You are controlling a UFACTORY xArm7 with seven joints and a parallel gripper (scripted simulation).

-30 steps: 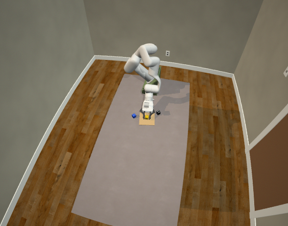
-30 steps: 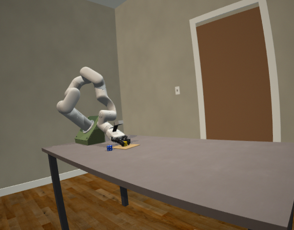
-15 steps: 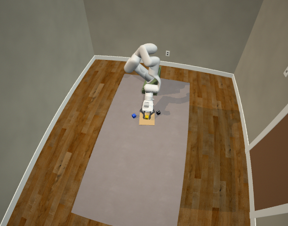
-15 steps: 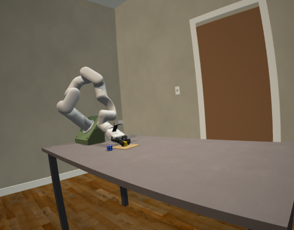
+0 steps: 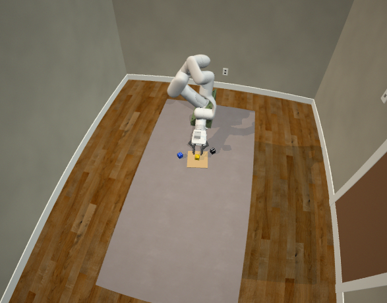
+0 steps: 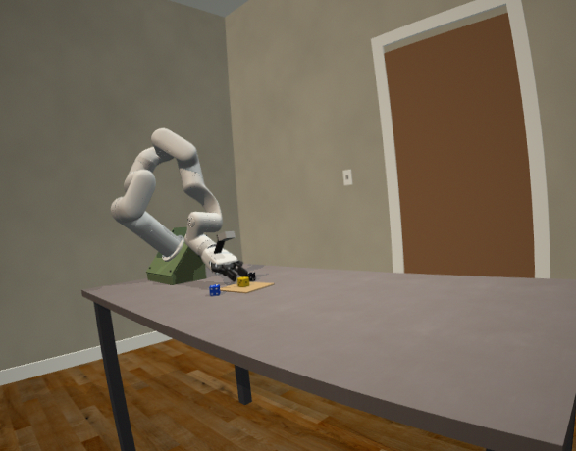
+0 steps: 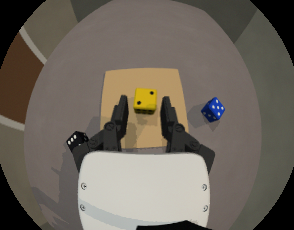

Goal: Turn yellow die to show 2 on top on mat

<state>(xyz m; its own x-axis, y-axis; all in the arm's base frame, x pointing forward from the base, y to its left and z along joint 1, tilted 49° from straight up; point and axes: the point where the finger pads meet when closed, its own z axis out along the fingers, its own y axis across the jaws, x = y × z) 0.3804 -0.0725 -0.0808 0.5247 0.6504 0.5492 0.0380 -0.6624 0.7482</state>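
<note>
My hand is 30 mm short of the yellow die and 30 mm above it. Round my hand: blue die (120 mm to the right, 30 mm below, 30 mm ahead); black die (100 mm to the left, 50 mm behind, 30 mm below); tan mat (40 mm below, 30 mm ahead).
</note>
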